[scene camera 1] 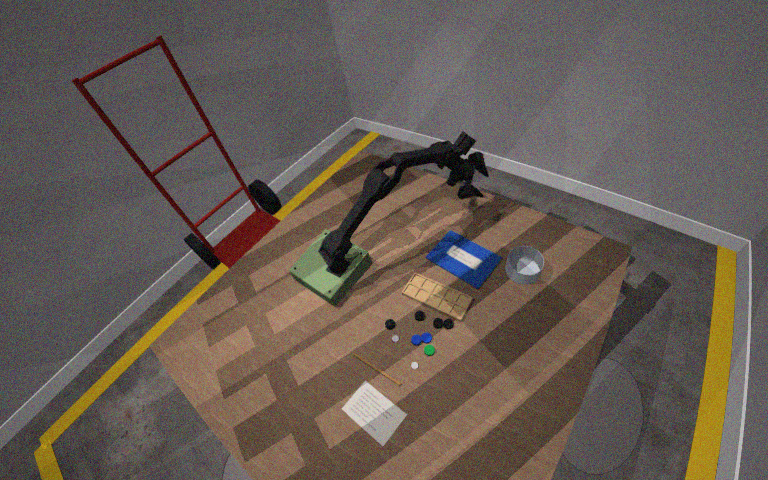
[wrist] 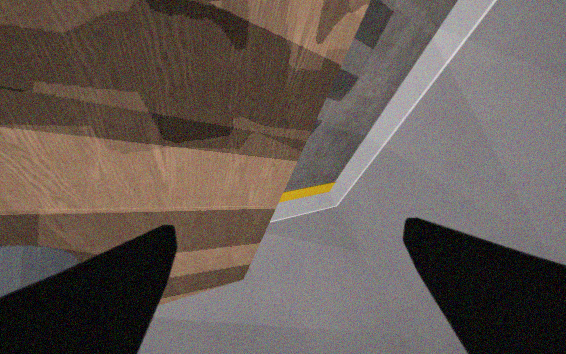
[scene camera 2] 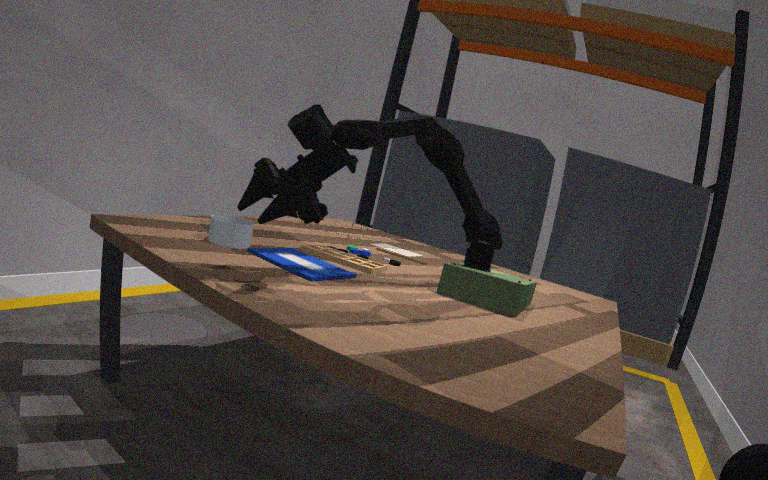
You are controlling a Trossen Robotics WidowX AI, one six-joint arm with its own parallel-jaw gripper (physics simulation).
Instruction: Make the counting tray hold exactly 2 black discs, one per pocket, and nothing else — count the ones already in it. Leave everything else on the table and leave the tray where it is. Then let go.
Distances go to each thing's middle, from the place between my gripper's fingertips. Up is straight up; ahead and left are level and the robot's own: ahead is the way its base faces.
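I consider the tan counting tray [scene camera 1: 437,296] and where my gripper is relative to it: 120 mm above it, 10 mm short of it, and 450 mm to the left of it.
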